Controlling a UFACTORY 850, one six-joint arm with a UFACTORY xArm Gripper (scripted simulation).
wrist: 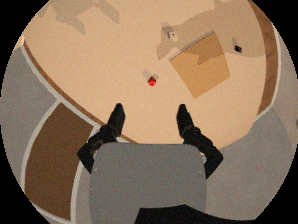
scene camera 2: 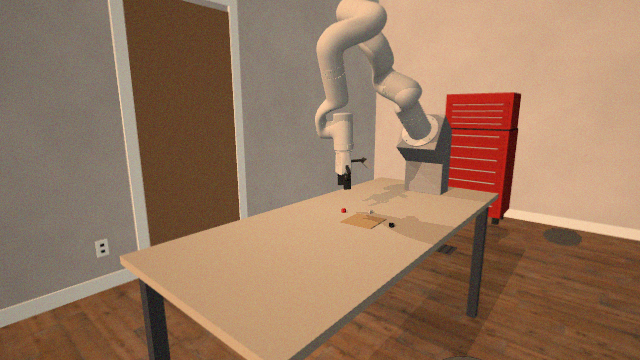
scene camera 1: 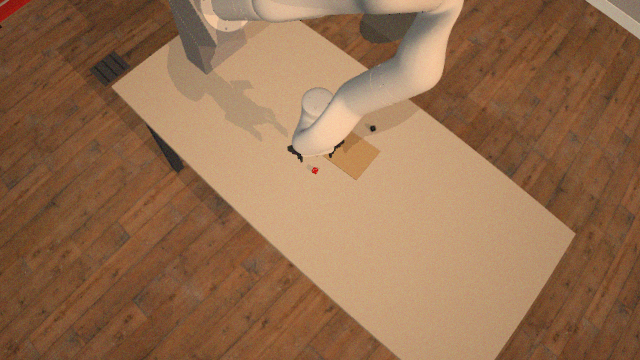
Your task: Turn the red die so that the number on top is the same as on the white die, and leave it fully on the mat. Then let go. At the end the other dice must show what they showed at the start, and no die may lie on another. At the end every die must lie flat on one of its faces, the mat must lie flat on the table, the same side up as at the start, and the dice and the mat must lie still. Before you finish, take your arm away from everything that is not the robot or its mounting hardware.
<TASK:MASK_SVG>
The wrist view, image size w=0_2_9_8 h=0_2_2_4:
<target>my gripper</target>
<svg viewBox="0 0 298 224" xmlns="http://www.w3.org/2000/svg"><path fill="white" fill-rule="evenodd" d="M77 152L78 158L91 175L89 211L92 224L251 224L254 221L230 220L205 213L207 199L206 180L220 165L224 157L213 146L213 142L201 134L201 130L198 127L194 126L185 104L179 105L176 115L179 135L181 139L184 139L183 144L117 142L116 138L121 135L126 118L122 104L117 103L107 124L101 126L100 131L88 139L88 143Z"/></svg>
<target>brown mat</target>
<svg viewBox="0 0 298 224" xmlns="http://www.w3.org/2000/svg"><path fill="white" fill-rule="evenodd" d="M215 32L191 45L169 61L194 99L230 78L227 61Z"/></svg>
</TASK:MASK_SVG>
